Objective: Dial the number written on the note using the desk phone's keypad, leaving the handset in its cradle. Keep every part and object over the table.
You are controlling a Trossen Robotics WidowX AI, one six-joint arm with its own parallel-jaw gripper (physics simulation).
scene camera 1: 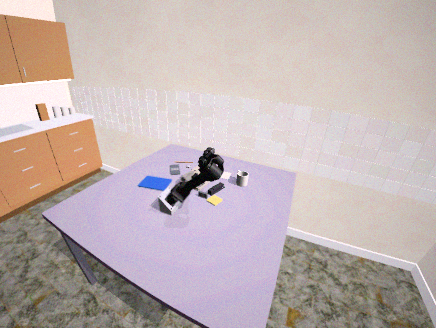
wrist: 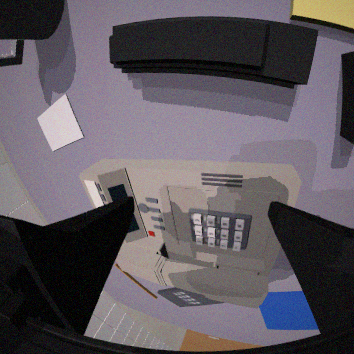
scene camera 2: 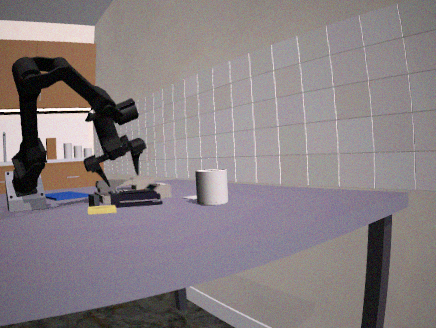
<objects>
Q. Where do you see a handset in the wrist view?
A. At 241, 287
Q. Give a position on a white paper note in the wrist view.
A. At 58, 122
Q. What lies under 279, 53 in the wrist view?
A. A black stapler.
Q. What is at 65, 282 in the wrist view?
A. The gripper.
</objects>
